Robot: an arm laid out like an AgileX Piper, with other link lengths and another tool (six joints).
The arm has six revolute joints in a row. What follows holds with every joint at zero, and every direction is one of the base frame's.
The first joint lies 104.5 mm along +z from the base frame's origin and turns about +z.
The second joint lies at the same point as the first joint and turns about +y.
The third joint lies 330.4 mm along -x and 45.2 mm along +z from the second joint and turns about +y.
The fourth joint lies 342.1 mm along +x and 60.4 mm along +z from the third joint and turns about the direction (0.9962, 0, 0.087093).
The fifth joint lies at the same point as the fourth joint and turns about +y.
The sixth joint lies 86.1 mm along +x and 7.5 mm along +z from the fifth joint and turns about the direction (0.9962, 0, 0.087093).
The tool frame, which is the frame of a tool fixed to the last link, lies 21.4 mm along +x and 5 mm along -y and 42 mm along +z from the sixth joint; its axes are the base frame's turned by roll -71.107, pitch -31.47 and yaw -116.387 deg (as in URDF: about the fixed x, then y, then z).
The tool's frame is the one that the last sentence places.
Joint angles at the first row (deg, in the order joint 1, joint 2, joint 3, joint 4, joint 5, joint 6):
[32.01, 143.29, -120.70, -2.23, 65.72, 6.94]
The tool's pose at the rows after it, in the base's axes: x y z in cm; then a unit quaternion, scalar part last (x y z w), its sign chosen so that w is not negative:
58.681 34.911 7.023 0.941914 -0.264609 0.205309 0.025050
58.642 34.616 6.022 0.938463 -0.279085 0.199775 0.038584
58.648 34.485 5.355 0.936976 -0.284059 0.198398 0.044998
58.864 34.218 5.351 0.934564 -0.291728 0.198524 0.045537
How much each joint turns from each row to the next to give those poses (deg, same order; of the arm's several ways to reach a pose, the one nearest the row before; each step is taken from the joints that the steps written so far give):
[0.00, 1.59, -0.80, -0.10, 0.84, 2.58]
[0.00, 0.84, -0.03, -0.53, 0.55, 2.16]
[0.00, 0.57, 0.00, -0.38, 0.01, 0.86]
[-0.25, 0.13, -0.23, 0.00, 0.00, 0.67]

